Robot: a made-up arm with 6 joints.
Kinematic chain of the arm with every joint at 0, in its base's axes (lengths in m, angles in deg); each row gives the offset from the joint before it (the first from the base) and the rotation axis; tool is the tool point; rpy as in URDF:
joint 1: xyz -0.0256 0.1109 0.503 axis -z
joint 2: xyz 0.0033 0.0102 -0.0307 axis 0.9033 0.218 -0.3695
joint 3: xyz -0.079 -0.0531 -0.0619 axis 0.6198 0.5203 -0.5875
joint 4: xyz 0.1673 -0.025 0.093 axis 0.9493 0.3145 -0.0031
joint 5: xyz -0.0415 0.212 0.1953 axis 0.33 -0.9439 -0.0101
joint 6: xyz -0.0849 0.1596 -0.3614 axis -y
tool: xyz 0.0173 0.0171 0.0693 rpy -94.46 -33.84 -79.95
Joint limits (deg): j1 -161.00..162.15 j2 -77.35..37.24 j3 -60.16..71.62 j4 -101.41..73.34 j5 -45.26..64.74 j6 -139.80..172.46
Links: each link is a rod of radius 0.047 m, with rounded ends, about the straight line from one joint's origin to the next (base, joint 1, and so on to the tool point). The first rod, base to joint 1, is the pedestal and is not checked.
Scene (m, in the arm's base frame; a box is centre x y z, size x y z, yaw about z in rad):
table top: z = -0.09
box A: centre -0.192 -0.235 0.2 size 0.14 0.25 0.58 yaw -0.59
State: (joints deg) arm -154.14 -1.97 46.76 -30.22 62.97 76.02
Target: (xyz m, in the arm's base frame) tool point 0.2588 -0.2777 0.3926
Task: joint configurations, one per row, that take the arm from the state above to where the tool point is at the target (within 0.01 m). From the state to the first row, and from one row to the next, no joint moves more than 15 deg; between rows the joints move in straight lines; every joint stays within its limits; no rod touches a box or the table.
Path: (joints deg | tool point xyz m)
1: -155.12 -3.95 34.78 -15.77 63.22 82.78 | -0.4755 -0.0018 0.3740
2: -156.10 -5.92 22.80 -1.31 63.48 89.53 | -0.4737 -0.0706 0.4654
3: -157.08 -7.90 10.83 13.14 63.73 96.29 | -0.4476 -0.1517 0.5443
4: -158.06 -9.88 -1.15 27.60 63.98 103.04 | -0.3998 -0.2366 0.6074
5: -159.04 -11.85 -13.13 42.05 64.23 109.80 | -0.3353 -0.3175 0.6530
6: -160.02 -13.83 -25.11 56.51 64.49 116.55 | -0.2606 -0.3891 0.6811
7: -161.00 -15.81 -37.08 70.96 64.74 123.31 | -0.1827 -0.4488 0.6926
8: -161.00 -15.43 -40.08 67.33 52.29 116.06 | -0.0813 -0.4566 0.5997
9: -161.00 -15.06 -43.07 63.71 39.84 108.82 | 0.0170 -0.4359 0.5200
10: -161.00 -14.68 -46.06 60.08 27.39 101.58 | 0.1079 -0.3938 0.4578
11: -161.00 -14.31 -49.05 56.45 14.94 94.33 | 0.1889 -0.3383 0.4154
12: -161.00 -13.94 -52.04 52.82 2.49 87.09 | 0.2588 -0.2777 0.3926

